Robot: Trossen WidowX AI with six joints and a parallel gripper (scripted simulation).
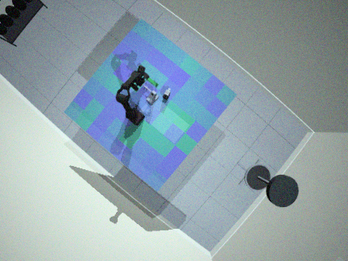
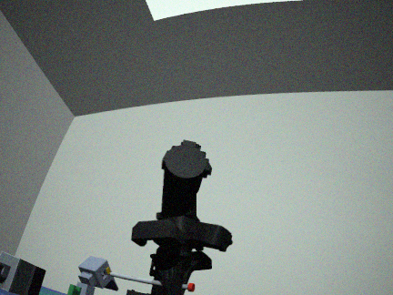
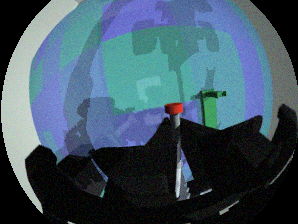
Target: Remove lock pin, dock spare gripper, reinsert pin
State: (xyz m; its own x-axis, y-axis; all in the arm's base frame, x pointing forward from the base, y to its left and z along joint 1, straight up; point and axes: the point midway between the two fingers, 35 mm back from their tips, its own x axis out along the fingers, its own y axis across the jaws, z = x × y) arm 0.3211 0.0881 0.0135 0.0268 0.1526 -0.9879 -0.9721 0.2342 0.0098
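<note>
My gripper tip is now 80 mm short of the green upright piece, 60 mm to the left of it and 40 mm above it. Round my gripper tip: spare gripper (40 mm ahead, 260 mm to the right, 40 mm below); then mount (50 mm behind, 150 mm to the right, 10 mm below).
</note>
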